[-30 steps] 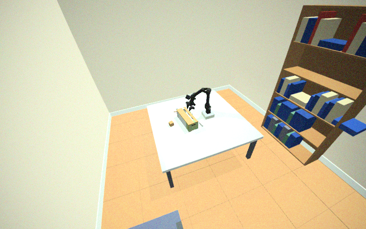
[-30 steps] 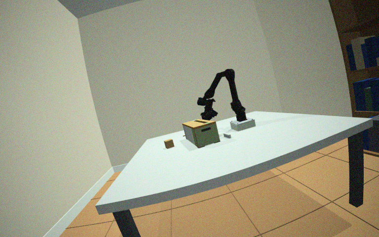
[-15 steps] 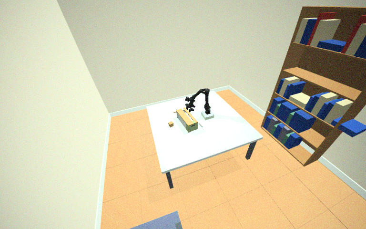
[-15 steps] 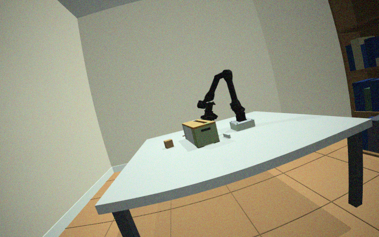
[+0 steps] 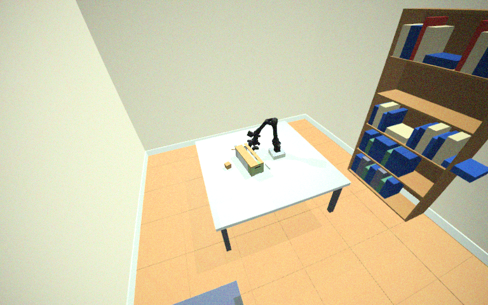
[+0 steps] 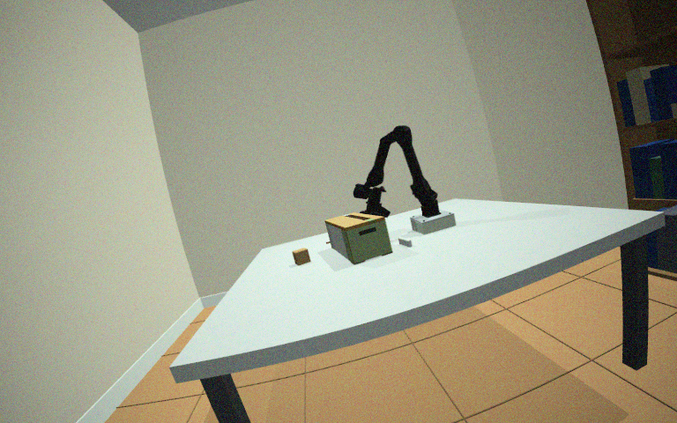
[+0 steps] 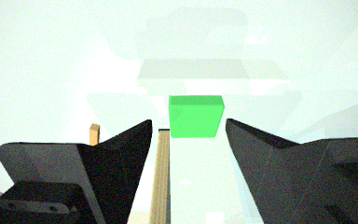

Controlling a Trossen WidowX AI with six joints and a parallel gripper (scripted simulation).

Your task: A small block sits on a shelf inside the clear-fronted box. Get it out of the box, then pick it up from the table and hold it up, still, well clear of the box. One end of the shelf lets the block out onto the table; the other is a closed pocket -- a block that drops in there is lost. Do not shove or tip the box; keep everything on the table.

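The green block is 2 cm behind my gripper tip. From my gripper tip the other things lie so: box: 17 cm to the left, 4 cm ahead, 4 cm above; tan cube: 31 cm ahead, 15 cm to the left, 1 cm above.
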